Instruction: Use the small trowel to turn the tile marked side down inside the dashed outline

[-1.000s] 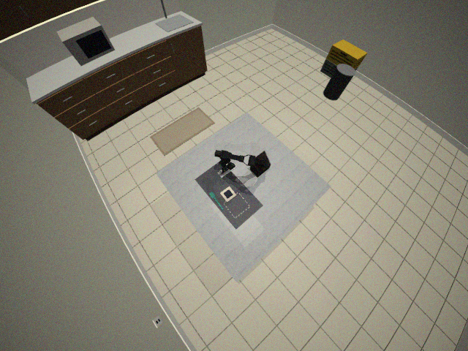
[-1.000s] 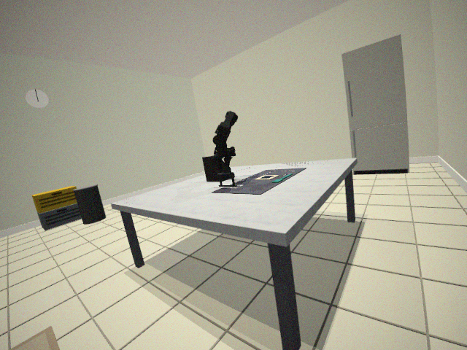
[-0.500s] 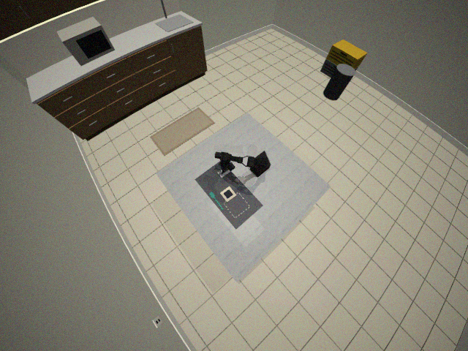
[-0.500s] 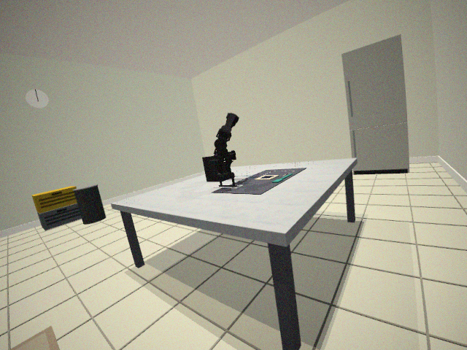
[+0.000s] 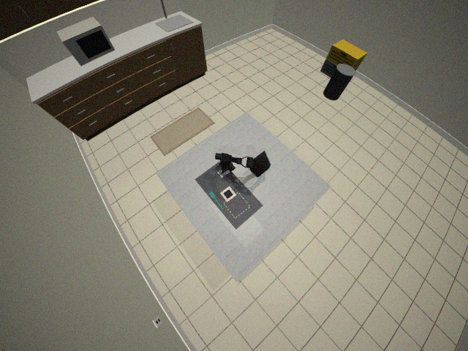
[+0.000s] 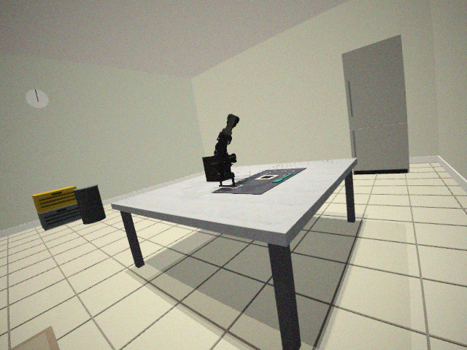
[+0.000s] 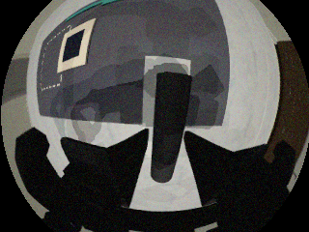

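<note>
My gripper tip is now 2 cm past the trowel and 3 cm above it. The rest, counted from my gripper tip: teal strip 31 cm ahead, 13 cm to the left, 6 cm below; then tile 19 cm ahead, 19 cm to the left, 6 cm below.
</note>
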